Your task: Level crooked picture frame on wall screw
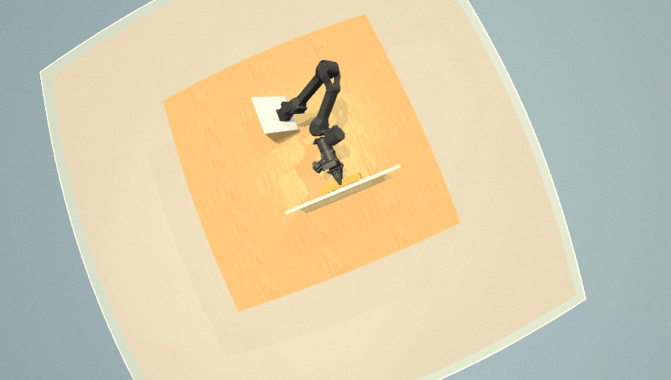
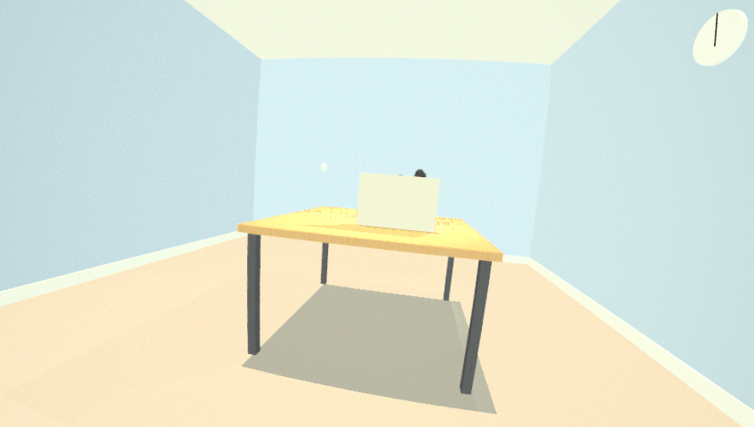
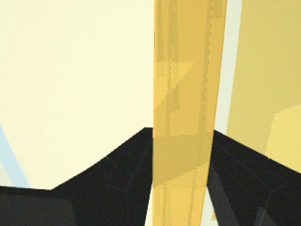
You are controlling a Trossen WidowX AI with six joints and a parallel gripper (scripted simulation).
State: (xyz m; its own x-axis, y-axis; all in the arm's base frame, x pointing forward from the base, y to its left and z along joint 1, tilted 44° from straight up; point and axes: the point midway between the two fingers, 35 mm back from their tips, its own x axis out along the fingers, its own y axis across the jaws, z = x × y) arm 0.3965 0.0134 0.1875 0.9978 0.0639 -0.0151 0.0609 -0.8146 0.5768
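Right now my gripper tip is 1 cm to the right of the picture frame and 5 cm above it. Round my gripper tip: white wall panel 1 cm ahead, 7 cm below.
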